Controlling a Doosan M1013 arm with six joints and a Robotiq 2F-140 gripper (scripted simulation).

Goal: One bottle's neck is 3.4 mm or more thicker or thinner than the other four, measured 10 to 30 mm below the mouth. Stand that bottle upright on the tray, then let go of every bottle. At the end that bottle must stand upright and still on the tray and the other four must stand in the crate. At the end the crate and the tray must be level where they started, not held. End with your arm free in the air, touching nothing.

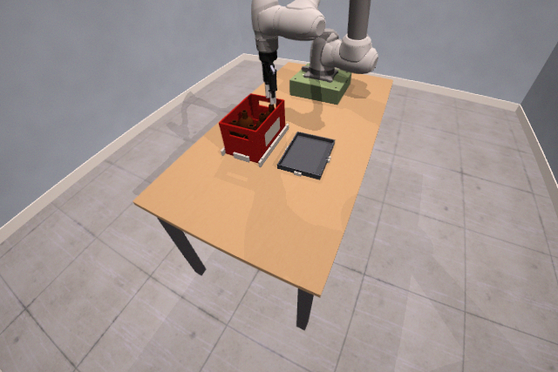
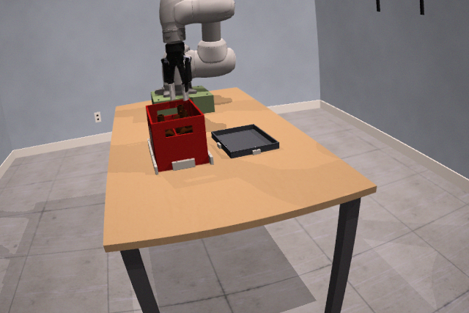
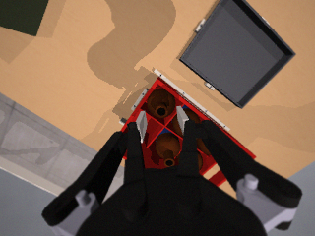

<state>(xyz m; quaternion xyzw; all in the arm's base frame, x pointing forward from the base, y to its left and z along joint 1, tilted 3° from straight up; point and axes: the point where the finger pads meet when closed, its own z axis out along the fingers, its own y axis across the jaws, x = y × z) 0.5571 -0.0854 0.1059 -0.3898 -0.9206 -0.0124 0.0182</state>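
The red crate is 90 mm ahead of my hand, 50 mm to the right of it and 130 mm below it. Round my hand: dark grey tray 100 mm ahead, 220 mm to the left, 200 mm below; glass bottle 180 mm ahead, 90 mm to the right, 130 mm below.
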